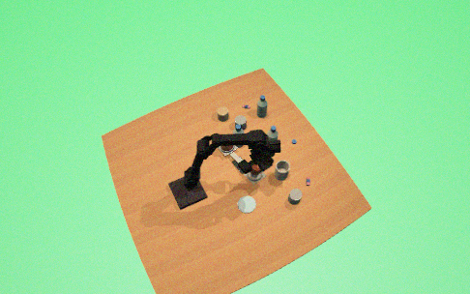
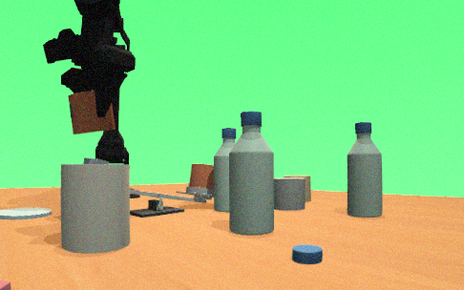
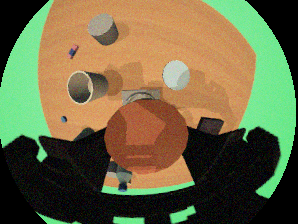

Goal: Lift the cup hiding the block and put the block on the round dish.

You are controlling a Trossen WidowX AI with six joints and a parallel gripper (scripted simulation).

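Now: the small grey block 10 mm to the left of my gripper tip and 80 mm below it. From my gripper tip the other things lie so: blue cap: 330 mm ahead, 160 mm to the left, 160 mm below; grey balance: 30 mm behind, 130 mm to the left, 130 mm below; round white dish: 90 mm behind, 110 mm to the right, 170 mm below.
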